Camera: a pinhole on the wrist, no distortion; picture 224 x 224 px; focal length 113.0 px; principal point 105.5 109.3 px. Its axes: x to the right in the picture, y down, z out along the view. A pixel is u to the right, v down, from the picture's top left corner.
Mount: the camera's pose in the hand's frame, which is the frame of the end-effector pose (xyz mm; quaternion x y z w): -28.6 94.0 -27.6 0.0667 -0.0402 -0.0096 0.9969
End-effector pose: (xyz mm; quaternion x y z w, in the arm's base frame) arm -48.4 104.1 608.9 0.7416 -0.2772 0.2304 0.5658
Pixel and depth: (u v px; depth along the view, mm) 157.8 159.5 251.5
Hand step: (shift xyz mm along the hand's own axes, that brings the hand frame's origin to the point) 68.5 168.6 245.0
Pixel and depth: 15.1 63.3 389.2
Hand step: -372.8 -106.8 311.1
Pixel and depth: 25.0 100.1 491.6
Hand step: -418.2 -2.1 425.1
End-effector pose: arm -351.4 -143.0 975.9 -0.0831 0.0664 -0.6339 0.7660
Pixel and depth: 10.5 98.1 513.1
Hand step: -501.0 -13.7 438.5
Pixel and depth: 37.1 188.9 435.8
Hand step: -322.8 347.0 423.2
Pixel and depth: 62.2 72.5 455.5
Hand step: -241.7 -108.9 388.8
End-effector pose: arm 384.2 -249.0 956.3 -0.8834 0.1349 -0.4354 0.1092
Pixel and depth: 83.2 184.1 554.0
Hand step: -177.6 386.8 560.1
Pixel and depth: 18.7 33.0 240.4
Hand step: -234.4 -94.1 173.6
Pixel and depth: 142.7 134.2 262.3
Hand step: 36.9 114.5 246.1
